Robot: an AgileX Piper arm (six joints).
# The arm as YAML. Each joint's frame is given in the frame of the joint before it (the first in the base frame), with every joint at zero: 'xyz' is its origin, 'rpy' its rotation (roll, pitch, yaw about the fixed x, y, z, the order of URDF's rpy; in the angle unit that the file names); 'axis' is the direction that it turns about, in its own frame. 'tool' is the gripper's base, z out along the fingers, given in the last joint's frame.
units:
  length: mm
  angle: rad
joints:
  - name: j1
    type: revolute
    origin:
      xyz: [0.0, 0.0, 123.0]
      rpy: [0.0, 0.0, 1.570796]
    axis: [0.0, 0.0, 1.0]
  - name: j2
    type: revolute
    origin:
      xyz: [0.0, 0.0, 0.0]
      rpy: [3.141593, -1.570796, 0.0]
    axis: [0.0, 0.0, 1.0]
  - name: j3
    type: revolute
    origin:
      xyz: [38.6, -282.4, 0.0]
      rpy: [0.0, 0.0, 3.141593]
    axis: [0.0, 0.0, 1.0]
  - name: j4
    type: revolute
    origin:
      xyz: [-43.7, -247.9, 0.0]
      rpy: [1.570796, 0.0, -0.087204]
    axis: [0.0, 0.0, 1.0]
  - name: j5
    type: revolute
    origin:
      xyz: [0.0, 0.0, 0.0]
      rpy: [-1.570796, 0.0, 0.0]
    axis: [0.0, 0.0, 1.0]
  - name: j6
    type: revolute
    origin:
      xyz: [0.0, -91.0, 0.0]
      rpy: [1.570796, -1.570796, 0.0]
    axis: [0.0, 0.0, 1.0]
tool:
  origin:
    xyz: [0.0, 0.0, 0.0]
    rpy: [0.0, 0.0, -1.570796]
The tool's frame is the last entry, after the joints.
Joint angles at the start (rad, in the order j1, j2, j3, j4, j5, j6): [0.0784, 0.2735, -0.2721, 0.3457, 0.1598, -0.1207]
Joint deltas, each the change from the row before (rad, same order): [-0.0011, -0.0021, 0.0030, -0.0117, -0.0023, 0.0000]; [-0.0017, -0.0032, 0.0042, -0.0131, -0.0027, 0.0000]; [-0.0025, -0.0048, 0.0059, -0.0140, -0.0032, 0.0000]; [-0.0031, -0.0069, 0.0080, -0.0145, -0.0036, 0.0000]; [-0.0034, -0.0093, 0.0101, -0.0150, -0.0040, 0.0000]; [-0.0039, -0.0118, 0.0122, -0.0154, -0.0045, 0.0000]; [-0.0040, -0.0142, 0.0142, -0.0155, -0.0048, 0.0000]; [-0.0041, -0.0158, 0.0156, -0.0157, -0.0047, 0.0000]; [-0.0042, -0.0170, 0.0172, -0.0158, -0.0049, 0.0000]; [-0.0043, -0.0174, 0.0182, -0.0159, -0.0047, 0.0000]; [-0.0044, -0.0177, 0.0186, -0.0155, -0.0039, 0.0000]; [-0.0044, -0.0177, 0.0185, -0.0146, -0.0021, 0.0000]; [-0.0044, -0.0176, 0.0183, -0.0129, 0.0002, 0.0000]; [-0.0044, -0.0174, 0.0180, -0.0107, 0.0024, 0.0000]
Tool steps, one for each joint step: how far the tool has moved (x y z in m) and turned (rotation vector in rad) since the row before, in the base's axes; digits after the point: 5 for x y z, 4 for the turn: [-0.00015, -0.00033, -0.00071, -0.0115, -0.0022, -0.0029]; [-0.00026, -0.00041, -0.00100, -0.0128, -0.0025, -0.0037]; [-0.00042, -0.00050, -0.00142, -0.0137, -0.0030, -0.0047]; [-0.00064, -0.00057, -0.00193, -0.0142, -0.0034, -0.0054]; [-0.00089, -0.00061, -0.00243, -0.0146, -0.0040, -0.0057]; [-0.00114, -0.00066, -0.00292, -0.0150, -0.0049, -0.0063]; [-0.00136, -0.00067, -0.00341, -0.0150, -0.0056, -0.0064]; [-0.00147, -0.00066, -0.00379, -0.0153, -0.0056, -0.0065]; [-0.00151, -0.00065, -0.00425, -0.0154, -0.0054, -0.0066]; [-0.00145, -0.00062, -0.00460, -0.0156, -0.0046, -0.0065]; [-0.00140, -0.00059, -0.00481, -0.0152, -0.0036, -0.0064]; [-0.00133, -0.00052, -0.00496, -0.0145, -0.0018, -0.0059]; [-0.00125, -0.00046, -0.00512, -0.0129, 0.0004, -0.0054]; [-0.00117, -0.00039, -0.00525, -0.0108, 0.0026, -0.0049]
